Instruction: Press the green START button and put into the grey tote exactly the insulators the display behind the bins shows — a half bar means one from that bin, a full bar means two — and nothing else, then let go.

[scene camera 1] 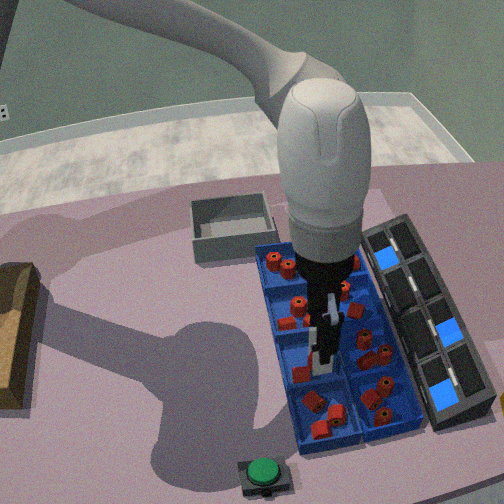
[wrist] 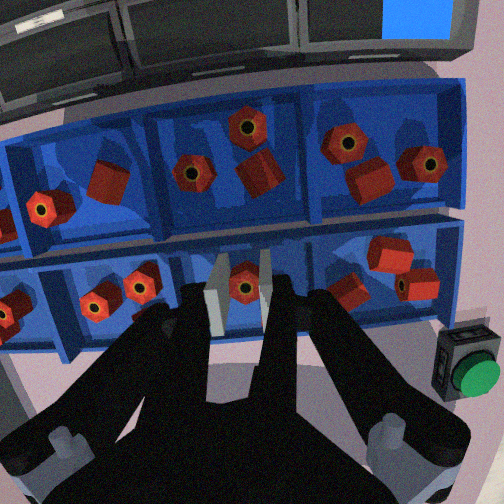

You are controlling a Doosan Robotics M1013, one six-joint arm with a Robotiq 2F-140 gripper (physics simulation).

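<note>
My gripper (scene camera 1: 322, 362) is down inside the third bin from the back in the left column of the blue bin tray (scene camera 1: 336, 340). In the wrist view its grey pads (wrist: 242, 285) are closed against both sides of an upright red insulator (wrist: 245, 283). It sits low in the bin. Another insulator (scene camera 1: 301, 373) lies just left of the fingers. The grey tote (scene camera 1: 232, 227) stands behind the bins and is empty. The display (scene camera 1: 427, 320) shows three blue half bars (scene camera 1: 386, 257), (scene camera 1: 448, 331), (scene camera 1: 443, 393). The green START button (scene camera 1: 263, 471) is in front of the bins and also shows in the wrist view (wrist: 475, 374).
The other bins hold two or three red insulators each, some upright, some on their sides. A brown box (scene camera 1: 15, 335) stands at the table's left edge. Bin walls close in on the fingers on all sides.
</note>
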